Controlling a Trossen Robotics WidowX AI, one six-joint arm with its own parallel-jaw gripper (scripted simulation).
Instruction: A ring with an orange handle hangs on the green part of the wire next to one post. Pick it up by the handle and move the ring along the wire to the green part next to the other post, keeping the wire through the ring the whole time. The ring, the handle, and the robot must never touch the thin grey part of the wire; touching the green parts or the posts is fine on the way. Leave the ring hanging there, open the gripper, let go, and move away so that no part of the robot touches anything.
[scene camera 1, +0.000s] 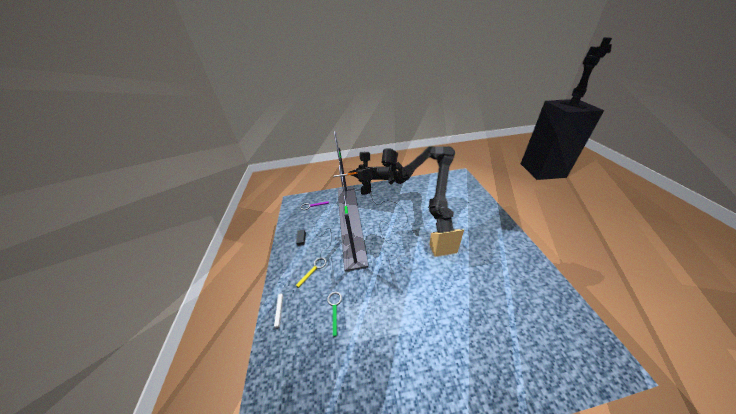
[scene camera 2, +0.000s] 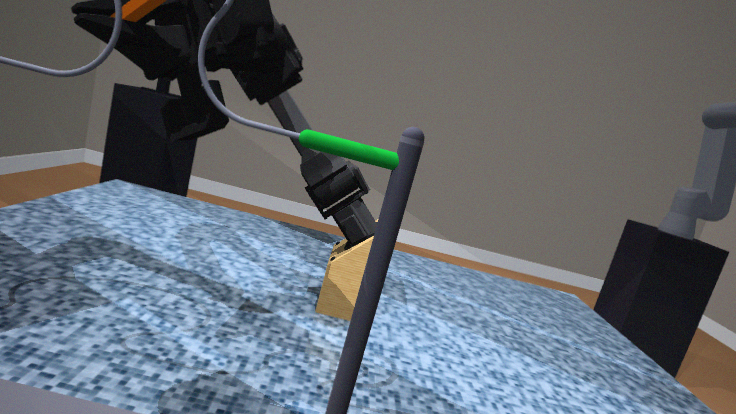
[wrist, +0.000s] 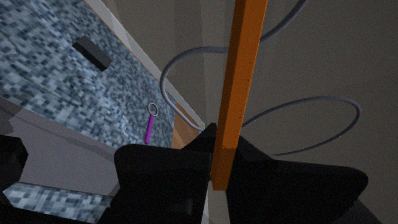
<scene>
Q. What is my gripper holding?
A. An orange-handled ring.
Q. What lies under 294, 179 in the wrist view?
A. My gripper.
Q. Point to a tall wire stand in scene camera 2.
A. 403, 164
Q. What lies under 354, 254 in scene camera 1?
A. A tall wire stand.
</scene>
